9 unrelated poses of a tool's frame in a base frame.
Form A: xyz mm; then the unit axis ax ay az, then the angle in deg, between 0 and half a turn.
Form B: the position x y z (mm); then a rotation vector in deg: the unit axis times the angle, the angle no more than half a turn. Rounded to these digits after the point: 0 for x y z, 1 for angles.
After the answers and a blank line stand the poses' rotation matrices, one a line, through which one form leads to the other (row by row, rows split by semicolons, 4 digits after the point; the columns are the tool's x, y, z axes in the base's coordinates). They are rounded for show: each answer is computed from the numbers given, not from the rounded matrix.
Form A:
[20 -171 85 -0.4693 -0.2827 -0.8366 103.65]
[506 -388 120 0.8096 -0.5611 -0.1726 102.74]
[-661 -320 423 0.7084 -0.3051 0.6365 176.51]
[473 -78 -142 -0.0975 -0.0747 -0.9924 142.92]
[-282 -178 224 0.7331 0.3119 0.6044 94.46]
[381 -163 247 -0.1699 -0.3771 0.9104 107.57]
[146 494 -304 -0.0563 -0.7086 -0.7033 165.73]
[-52 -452 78 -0.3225 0.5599 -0.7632 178.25]
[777 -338 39 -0.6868 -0.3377 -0.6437 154.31]
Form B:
[20 -171 85 -48.6 -29.3 -86.7]
[506 -388 120 83.2 -57.6 -17.7]
[-661 -320 423 125.0 -53.9 112.3]
[473 -78 -142 -13.9 -10.7 -141.8]
[-282 -178 224 69.2 29.5 57.1]
[381 -163 247 -18.3 -40.6 97.9]
[146 494 -304 -9.3 -117.4 -116.6]
[-52 -452 78 -57.5 99.8 -136.0]
[777 -338 39 -106.0 -52.1 -99.3]

0.0362 0.9769 0.2105; -0.6490 -0.1372 0.7483; 0.7599 -0.1637 0.6290
0.5794 -0.3861 -0.7178; -0.7227 0.1637 -0.6714; 0.3767 0.9078 -0.1842
0.0045 -0.4706 0.8823; -0.3931 -0.8122 -0.4311; 0.9195 -0.3449 -0.1887
-0.7807 0.6115 0.1289; -0.5853 -0.7878 0.1921; 0.2190 0.0745 0.9729
0.5015 -0.3561 0.7885; 0.8490 0.0271 -0.5277; 0.1666 0.9340 0.3159
-0.2643 -0.7846 -0.5609; 0.9514 -0.1167 -0.2850; 0.1581 -0.6090 0.7773
-0.9629 0.2519 -0.0967; -0.0948 0.0197 0.9953; 0.2526 0.9675 0.0049
-0.7916 -0.3378 0.5093; -0.3844 -0.3727 -0.8446; 0.4751 -0.8643 0.1652
-0.0045 0.7199 0.6940; 0.1619 -0.6844 0.7109; 0.9868 0.1155 -0.1135

